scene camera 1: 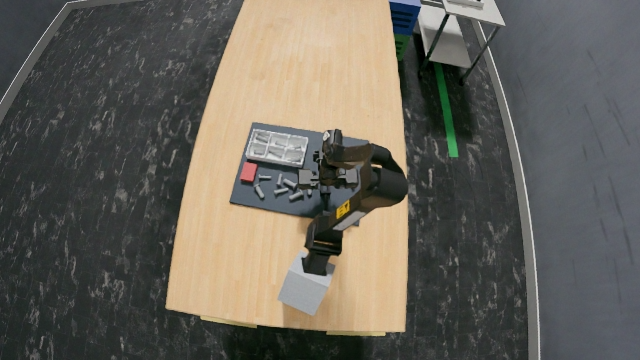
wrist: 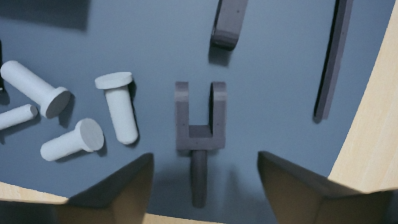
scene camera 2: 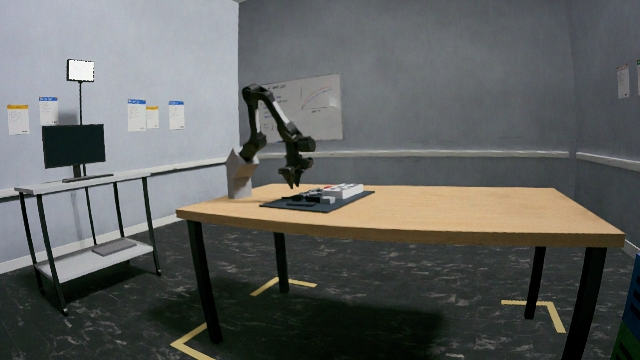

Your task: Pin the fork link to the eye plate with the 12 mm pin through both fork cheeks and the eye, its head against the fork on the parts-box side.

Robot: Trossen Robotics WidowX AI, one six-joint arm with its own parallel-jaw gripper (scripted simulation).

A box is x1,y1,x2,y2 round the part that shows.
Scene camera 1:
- compartmented parts box: [246,129,307,167]
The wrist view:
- my gripper: [0,151,397,223]
